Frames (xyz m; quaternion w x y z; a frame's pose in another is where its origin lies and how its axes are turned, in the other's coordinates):
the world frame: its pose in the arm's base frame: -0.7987 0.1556 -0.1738 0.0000 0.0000 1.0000 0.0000
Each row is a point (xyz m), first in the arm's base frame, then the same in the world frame.
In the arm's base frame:
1: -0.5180 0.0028 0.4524
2: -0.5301 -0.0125 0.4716
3: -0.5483 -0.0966 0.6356
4: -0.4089 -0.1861 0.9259
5: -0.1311 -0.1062 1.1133
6: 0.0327 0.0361 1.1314
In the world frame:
1: -0.2807 -0.1528 -0.6262
2: -0.2686 -0.1681 -0.6454
3: -0.2504 -0.2522 -0.8094
4: -0.3898 -0.3417 -1.0997
5: -0.6676 -0.2618 -1.2871
6: -0.8314 -0.1195 -1.3052

